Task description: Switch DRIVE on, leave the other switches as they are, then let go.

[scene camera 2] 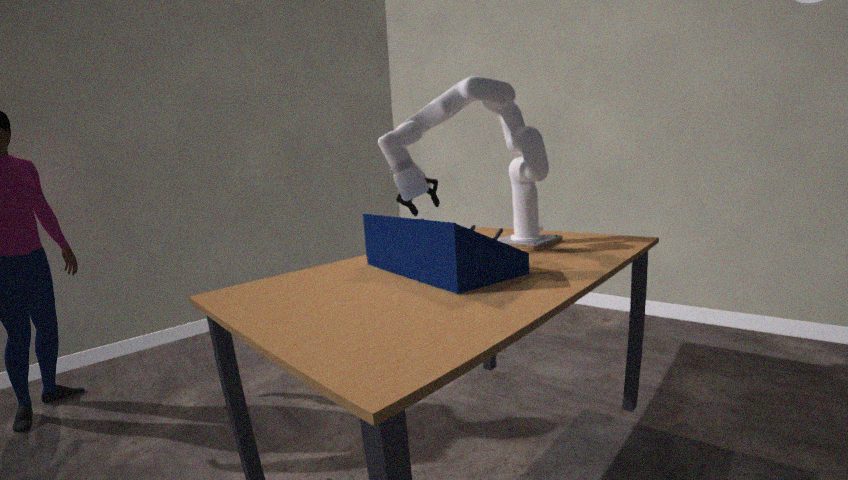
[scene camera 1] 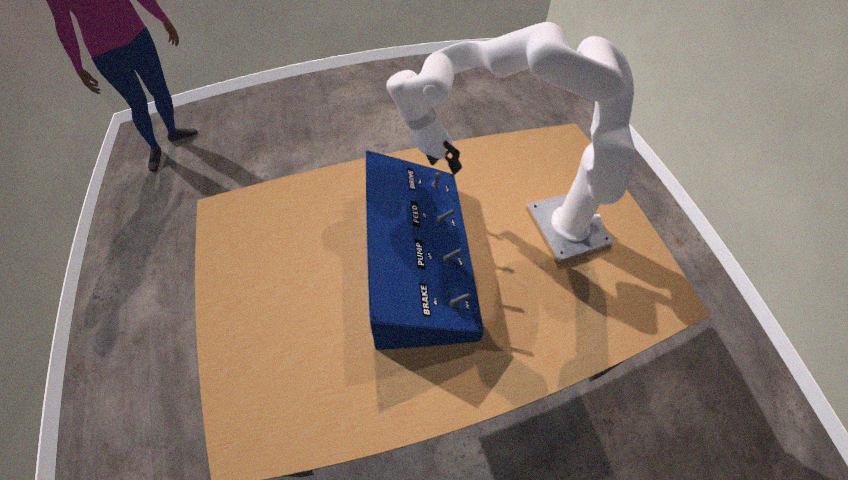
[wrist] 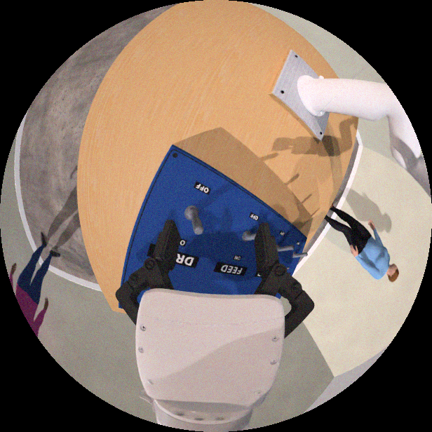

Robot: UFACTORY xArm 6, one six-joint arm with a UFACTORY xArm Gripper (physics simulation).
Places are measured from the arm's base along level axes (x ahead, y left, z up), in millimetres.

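Pixels of known places: gripper, between the fingertips: (scene camera 2: pixel 427 210) (scene camera 1: pixel 446 166); arm's base, origin of its link: (scene camera 2: pixel 526 238) (scene camera 1: pixel 570 224).
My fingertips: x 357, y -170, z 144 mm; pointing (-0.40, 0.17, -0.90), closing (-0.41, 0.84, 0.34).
For each thing: its top centre in the pictures, then the offset to it from my fingertips. Level surfaces: height alone.
- grey DRIVE lever, centre of its top: (scene camera 1: pixel 437 173) dy -4, dx +23, dz -25 mm
- FEED lever, centre of its top: (scene camera 1: pixel 448 210) dy +117, dx +29, dz -36 mm
- PUMP lever, centre of its top: (scene camera 1: pixel 454 249) dy +235, dx +49, dz -36 mm
- BRAKE lever, centre of its top: (scene camera 1: pixel 462 295) dy +353, dx +69, dz -36 mm
- wooden table, height of its surface: dz -166 mm
The blue sloped switch panel (scene camera 1: pixel 389 255) (scene camera 2: pixel 410 249) (wrist: pixel 155 210) stands on the table. The grey DRIVE lever (scene camera 1: pixel 436 180) (wrist: pixel 195 221) leans toward its ON mark, unlike the other levers. The FEED lever (scene camera 1: pixel 446 215) (wrist: pixel 248 235), PUMP lever (scene camera 1: pixel 452 256) and BRAKE lever (scene camera 1: pixel 460 300) lean toward their OFF side. My gripper (scene camera 1: pixel 445 165) (scene camera 2: pixel 426 208) (wrist: pixel 216 229) is open and holds nothing. It hangs above the DRIVE end of the panel, apart from the levers. In the wrist view one finger covers part of the FEED lever and the other part of the DRIVE label.
The wooden table (scene camera 1: pixel 279 285) (scene camera 2: pixel 333 333) (wrist: pixel 150 100) bears the panel and the arm's base plate (scene camera 1: pixel 577 249) (wrist: pixel 287 82). A person in a pink top (scene camera 1: pixel 116 29) (scene camera 2: pixel 20 202) stands beyond the table. Another in a light blue top (wrist: pixel 374 257) shows in the wrist view.
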